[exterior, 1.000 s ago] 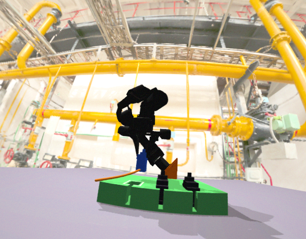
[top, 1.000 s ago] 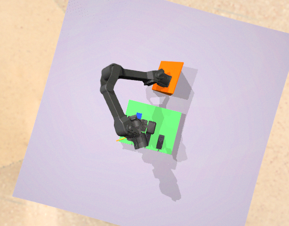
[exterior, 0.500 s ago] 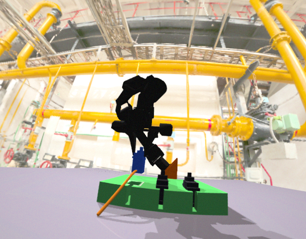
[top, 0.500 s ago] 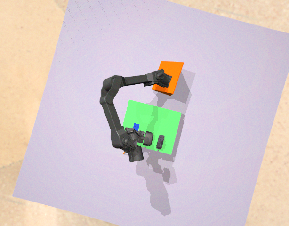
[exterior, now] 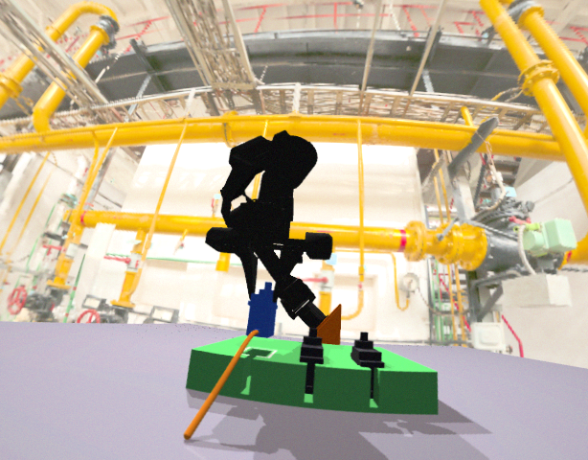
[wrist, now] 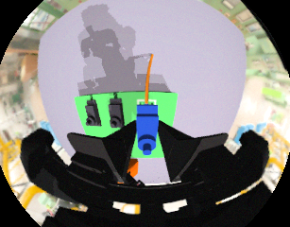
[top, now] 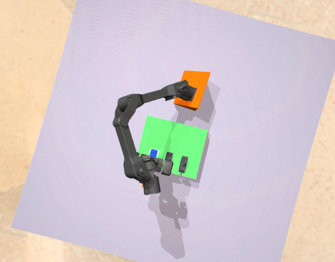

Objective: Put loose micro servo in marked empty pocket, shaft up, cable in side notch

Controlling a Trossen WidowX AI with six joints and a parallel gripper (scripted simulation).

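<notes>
Now: gripper tip 13 cm past the green deck, 9 cm above it and 6 cm to the right of it.
</notes>
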